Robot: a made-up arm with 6 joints.
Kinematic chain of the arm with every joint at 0, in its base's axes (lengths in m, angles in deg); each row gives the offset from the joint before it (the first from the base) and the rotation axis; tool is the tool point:
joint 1: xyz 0 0 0.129 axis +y
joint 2: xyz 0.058 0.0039 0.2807 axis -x
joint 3: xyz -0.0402 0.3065 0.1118 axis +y
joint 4: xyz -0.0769 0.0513 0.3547 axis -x
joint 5: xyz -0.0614 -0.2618 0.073 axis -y
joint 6: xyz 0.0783 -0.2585 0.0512 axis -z
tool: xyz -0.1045 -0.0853 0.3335
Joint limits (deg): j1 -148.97..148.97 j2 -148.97..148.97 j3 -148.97..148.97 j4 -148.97..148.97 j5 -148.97..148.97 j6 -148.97..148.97
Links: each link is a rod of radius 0.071 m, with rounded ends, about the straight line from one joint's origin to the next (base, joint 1, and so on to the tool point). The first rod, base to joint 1, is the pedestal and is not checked.
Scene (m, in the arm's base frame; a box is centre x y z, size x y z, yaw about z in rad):
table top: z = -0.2
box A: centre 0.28 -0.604 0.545 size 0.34 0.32 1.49 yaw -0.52
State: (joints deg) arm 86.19 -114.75 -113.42 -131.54 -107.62 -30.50
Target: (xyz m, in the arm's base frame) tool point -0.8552 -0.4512 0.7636
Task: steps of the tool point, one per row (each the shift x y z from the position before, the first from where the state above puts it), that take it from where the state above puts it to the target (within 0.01 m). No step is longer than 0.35 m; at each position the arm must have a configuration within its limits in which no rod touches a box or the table.
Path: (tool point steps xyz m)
1: 0.0096 0.0662 0.1983
2: -0.0433 0.0685 0.2025
3: -0.0964 0.0695 0.1911
4: -0.1445 0.0700 0.1649
5: -0.1840 0.0693 0.1259
6: -0.2112 0.0680 0.0773
7: -0.2243 0.0656 0.0233
8: -0.3314 -0.0957 -0.0260
9: -0.3002 -0.0916 -0.1445
10: -0.2288 -0.0795 -0.2332

